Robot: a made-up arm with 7 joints.
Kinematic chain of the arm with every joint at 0, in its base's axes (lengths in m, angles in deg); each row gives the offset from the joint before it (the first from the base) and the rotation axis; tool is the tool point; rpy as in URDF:
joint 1: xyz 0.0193 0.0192 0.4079 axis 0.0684 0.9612 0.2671
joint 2: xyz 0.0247 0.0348 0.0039 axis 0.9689 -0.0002 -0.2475
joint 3: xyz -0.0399 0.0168 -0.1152 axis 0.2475 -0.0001 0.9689
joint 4: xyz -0.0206 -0.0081 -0.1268 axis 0.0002 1 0
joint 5: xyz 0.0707 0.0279 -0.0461 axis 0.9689 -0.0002 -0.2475
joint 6: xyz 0.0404 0.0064 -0.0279 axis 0.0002 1 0
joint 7: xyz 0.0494 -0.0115 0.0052 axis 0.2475 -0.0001 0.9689
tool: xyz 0.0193 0.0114 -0.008 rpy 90 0 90
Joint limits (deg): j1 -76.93..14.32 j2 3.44..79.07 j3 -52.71..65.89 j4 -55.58..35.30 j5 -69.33..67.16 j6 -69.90..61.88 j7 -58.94..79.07
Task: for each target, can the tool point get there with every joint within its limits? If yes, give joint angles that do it. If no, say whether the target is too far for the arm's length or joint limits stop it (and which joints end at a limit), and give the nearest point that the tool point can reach.
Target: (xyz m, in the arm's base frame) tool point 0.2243 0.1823 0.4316
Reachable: yes | joints -35.92 69.75 -3.19 -28.24 51.30 -37.13 14.51
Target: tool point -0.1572 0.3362 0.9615
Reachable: no: too far | nearest point 0.0249 0.3000 0.6357 | short by 0.375 m
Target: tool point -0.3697 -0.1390 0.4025
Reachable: no: joint limits stop it (at a limit: joint 1, joint 2, joint 3, joint 4, joint 6) | nearest point -0.0023 -0.0162 0.2628 | short by 0.412 m
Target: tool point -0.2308 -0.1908 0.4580
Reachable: no: joint limits stop it (at a limit: joint 1, joint 2, joint 3, joint 4, joint 5, joint 6, joint 7) | nearest point 0.0135 -0.0584 0.2682 | short by 0.336 m
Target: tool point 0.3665 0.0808 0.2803
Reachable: yes | joints -57.62 30.44 -43.56 24.35 45.84 -5.55 60.14
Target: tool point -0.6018 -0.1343 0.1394
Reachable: no: too far | nearest point -0.1214 -0.0235 0.0362 | short by 0.504 m
